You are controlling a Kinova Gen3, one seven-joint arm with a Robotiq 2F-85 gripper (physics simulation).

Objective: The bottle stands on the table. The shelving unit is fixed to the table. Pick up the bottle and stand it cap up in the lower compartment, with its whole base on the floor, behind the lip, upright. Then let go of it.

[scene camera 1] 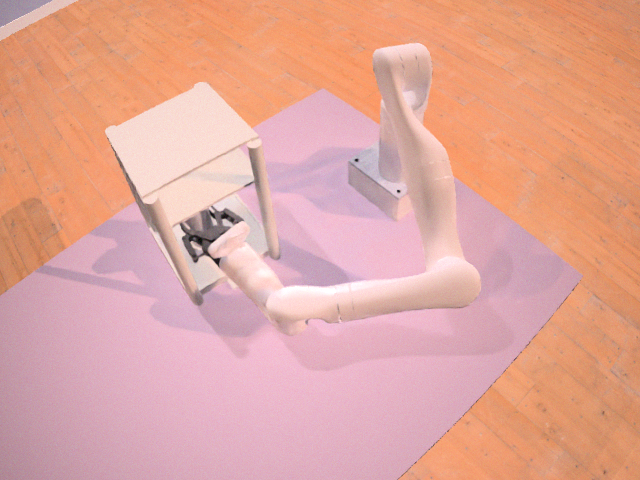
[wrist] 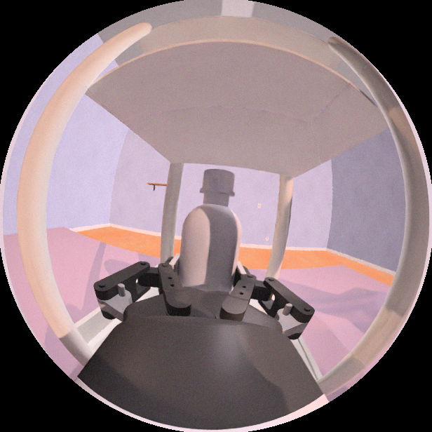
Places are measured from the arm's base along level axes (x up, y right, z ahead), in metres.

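Pixels of known places: arm's base, origin of the base link: [scene camera 1: 397,168].
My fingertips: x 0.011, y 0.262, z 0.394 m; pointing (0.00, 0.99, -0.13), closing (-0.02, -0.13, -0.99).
For each thing: its top centre in the pictures, then the offset to it from my fingertips. "spot": a spot on its surface instead. Level surfaces: height alone.
- grey bottle, middle of its top: [scene camera 1: 186,186] dx +0.101, dy -0.015, dz +0.002 m
- shelving unit, middle of its top: [scene camera 1: 176,132] dx +0.251, dy -0.030, dz -0.006 m
- compartment floor, its level: dx -0.070 m
- middle board, surface spot: [scene camera 1: 232,173] spot: dx +0.145, dy -0.103, dz -0.058 m
- pink table top, its level: dx -0.094 m
The grey bottle [scene camera 1: 201,220] [wrist: 210,250] is upright, cap up, inside the lower compartment of the shelving unit [scene camera 1: 180,134] [wrist: 33,200]. Its cap is below the middle board in the wrist view. In the scene view the middle board and the gripper hide most of the bottle. My gripper [scene camera 1: 200,224] [wrist: 207,265] is inside the compartment, reaching in through the open front, and is shut on the bottle's body. The bottle's base is hidden in both views, so I cannot tell whether it touches the compartment floor [scene camera 1: 248,209].
The middle board [scene camera 1: 232,173] [wrist: 235,135] spans above the gripper and bottle. Front posts [scene camera 1: 175,253] [scene camera 1: 264,201] stand on either side of the arm's wrist. The arm's base [scene camera 1: 377,180] stands on the pink table top [scene camera 1: 310,413] to the right of the unit.
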